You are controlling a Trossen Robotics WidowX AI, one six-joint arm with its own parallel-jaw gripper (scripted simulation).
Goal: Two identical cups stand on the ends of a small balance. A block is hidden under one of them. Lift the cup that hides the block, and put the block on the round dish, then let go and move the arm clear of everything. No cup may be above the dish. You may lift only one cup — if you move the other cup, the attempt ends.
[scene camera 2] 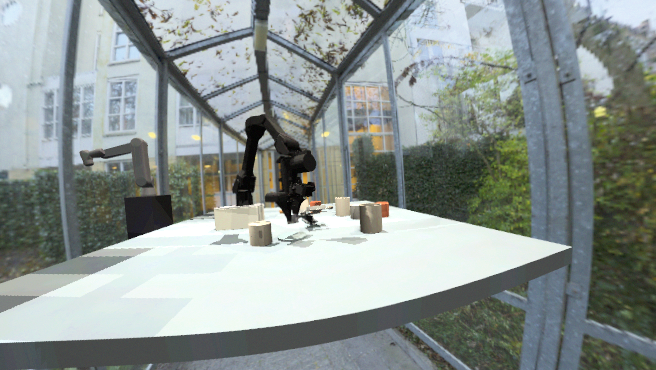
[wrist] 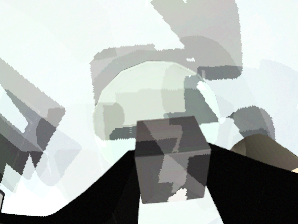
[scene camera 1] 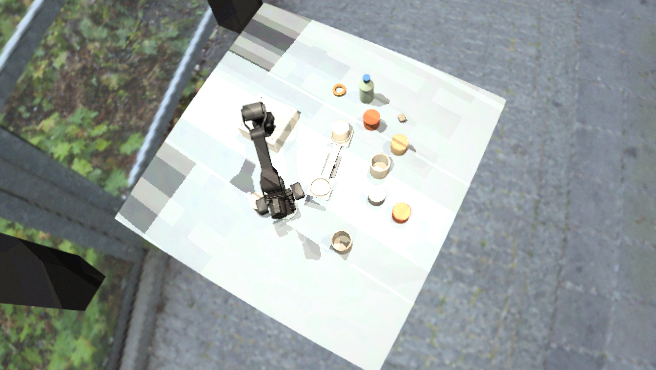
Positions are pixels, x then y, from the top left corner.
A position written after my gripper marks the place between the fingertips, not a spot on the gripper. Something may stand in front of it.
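Labels:
Grey block (wrist: 172, 157) held by my gripper (scene camera 2: 292, 220).

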